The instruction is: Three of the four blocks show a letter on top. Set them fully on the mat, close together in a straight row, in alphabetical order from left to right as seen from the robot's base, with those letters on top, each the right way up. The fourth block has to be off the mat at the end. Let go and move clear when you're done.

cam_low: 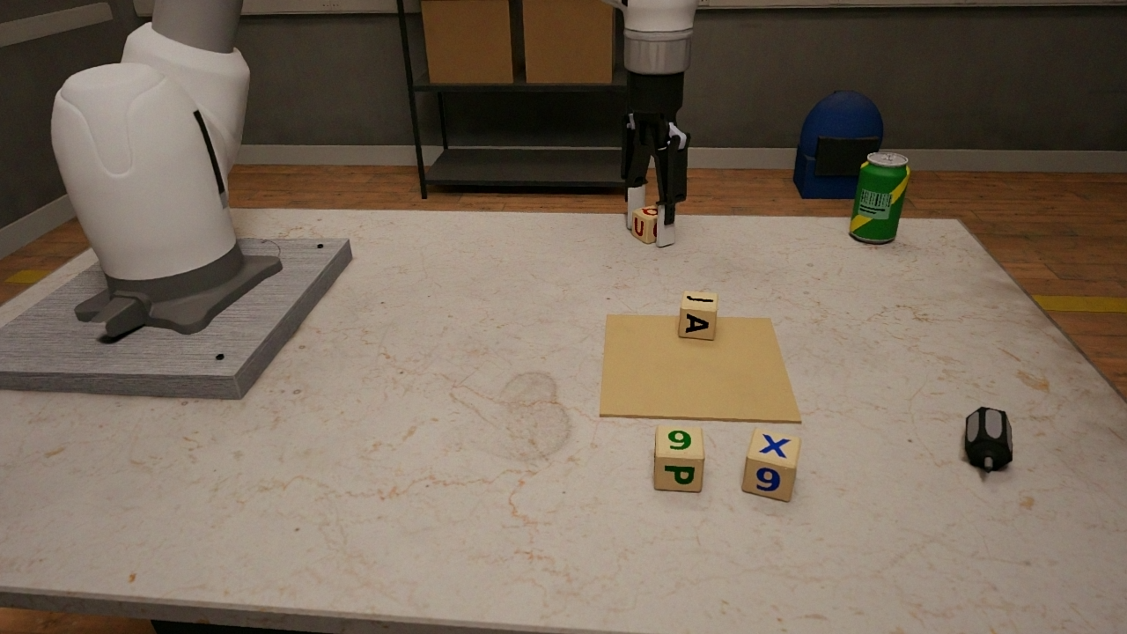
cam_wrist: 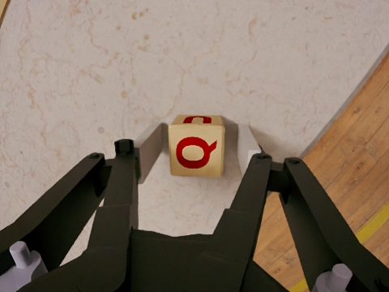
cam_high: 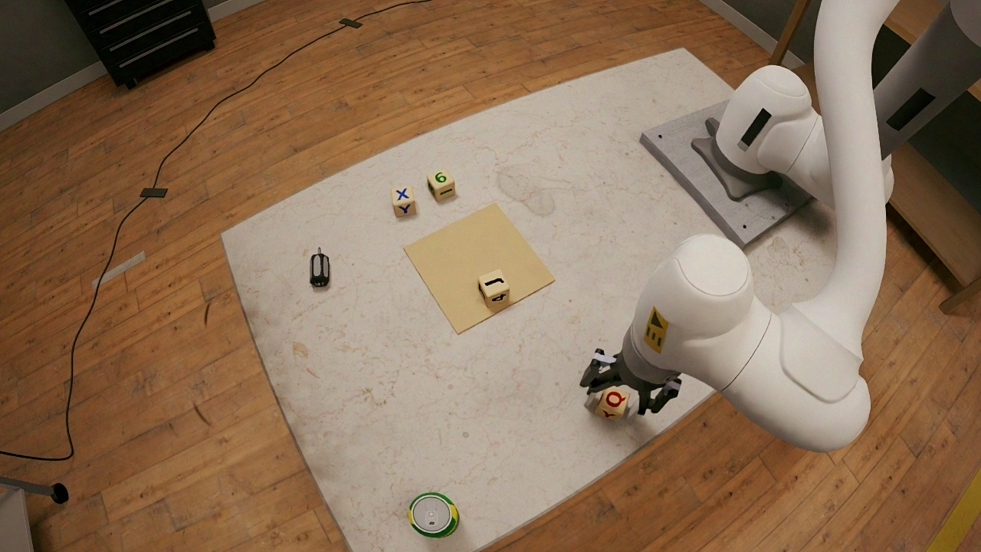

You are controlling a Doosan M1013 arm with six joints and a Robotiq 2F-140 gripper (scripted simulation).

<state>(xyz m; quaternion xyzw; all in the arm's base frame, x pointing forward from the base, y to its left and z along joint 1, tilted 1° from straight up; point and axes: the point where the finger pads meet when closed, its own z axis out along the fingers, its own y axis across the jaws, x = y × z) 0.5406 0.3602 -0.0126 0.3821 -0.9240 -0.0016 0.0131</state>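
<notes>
Right now my hand is 11 cm short of the tan mat, 33 cm to the left of it and 3 cm above it. From my hand the other things lie so: black tool 38 cm ahead, 42 cm to the right, 1 cm below; green can 32 cm ahead, 7 cm to the left, 3 cm above.
</notes>
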